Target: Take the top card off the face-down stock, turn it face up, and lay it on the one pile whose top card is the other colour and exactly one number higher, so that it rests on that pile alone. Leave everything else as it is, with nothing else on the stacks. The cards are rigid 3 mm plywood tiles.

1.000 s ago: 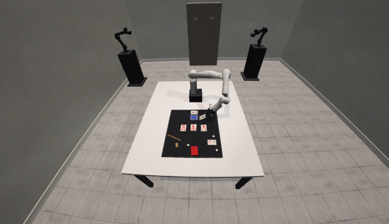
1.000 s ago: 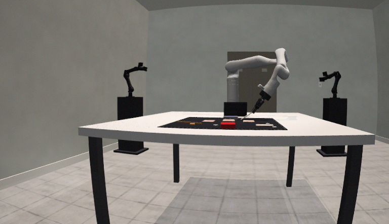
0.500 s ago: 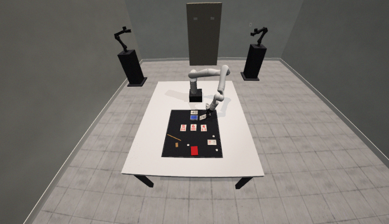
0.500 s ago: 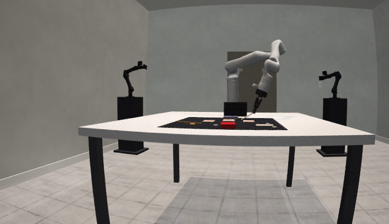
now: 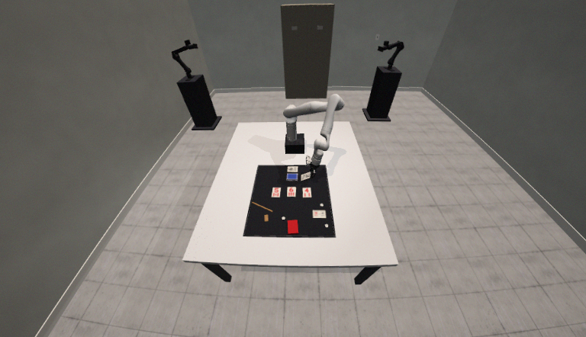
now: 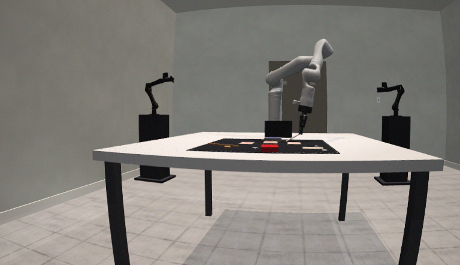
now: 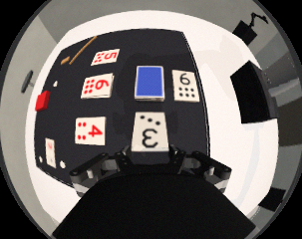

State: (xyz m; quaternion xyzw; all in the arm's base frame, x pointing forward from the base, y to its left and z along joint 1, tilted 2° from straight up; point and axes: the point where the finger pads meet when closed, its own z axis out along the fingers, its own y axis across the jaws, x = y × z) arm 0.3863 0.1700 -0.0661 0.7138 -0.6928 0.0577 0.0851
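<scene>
Right now the blue-backed card is 40 mm to the right of my hand and 30 mm below it. Also, from my hand: black mat 170 mm ahead, 160 mm to the right, 70 mm below; then black 6 card 150 mm to the right, 90 mm behind, 50 mm below; then red block 430 mm ahead, 130 mm to the right, 40 mm below.
</scene>
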